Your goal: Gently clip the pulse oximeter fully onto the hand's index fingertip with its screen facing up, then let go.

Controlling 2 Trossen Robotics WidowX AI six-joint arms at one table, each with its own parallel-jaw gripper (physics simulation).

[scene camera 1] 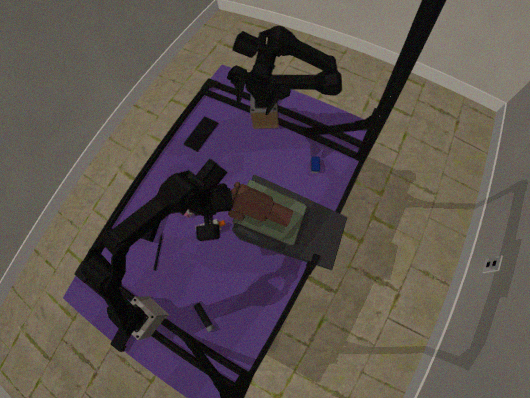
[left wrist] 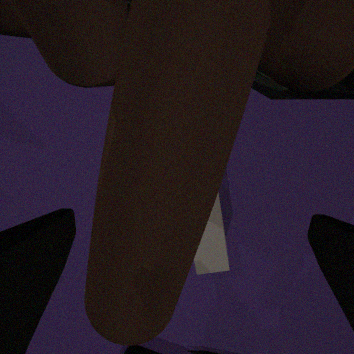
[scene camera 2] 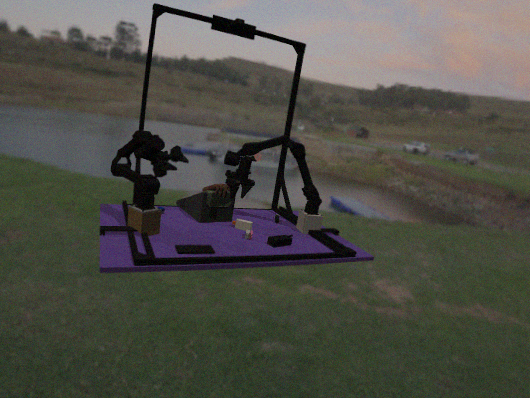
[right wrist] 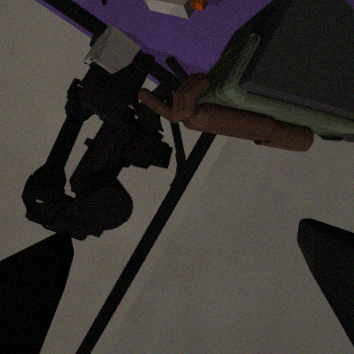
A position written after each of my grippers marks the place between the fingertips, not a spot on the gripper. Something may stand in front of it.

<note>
My right gripper [scene camera 1: 252,109] is open and holds nothing. A white and orange piece [left wrist: 211,256] rests on the table. I also see my left gripper [scene camera 1: 214,212], an index finger [left wrist: 182,82] and a dark grey box [scene camera 1: 321,230].
My left gripper shows as well in the left wrist view [left wrist: 194,223] and in the right wrist view [right wrist: 159,70]. My right gripper also shows in the right wrist view [right wrist: 186,236]. The dark grey box is seen too in the right wrist view [right wrist: 297,58].
</note>
